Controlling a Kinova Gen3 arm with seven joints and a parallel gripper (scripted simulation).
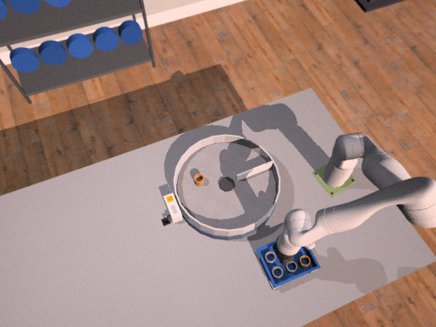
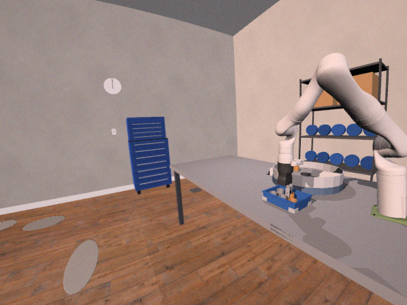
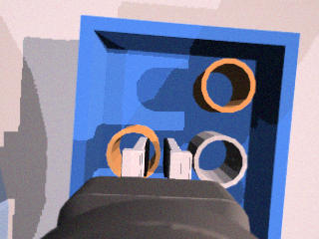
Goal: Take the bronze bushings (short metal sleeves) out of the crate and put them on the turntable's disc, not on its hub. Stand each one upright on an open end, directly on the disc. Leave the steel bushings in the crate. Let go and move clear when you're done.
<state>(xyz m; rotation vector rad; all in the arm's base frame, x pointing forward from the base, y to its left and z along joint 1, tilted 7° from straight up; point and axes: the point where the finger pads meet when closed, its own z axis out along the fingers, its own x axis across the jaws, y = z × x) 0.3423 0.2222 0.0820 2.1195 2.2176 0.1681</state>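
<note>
The blue crate is 2 cm to the left of my hand and 2 cm below it. Also, from my hand: turntable disc (34 cm to the right, 10 cm ahead, 1 cm above).
</note>
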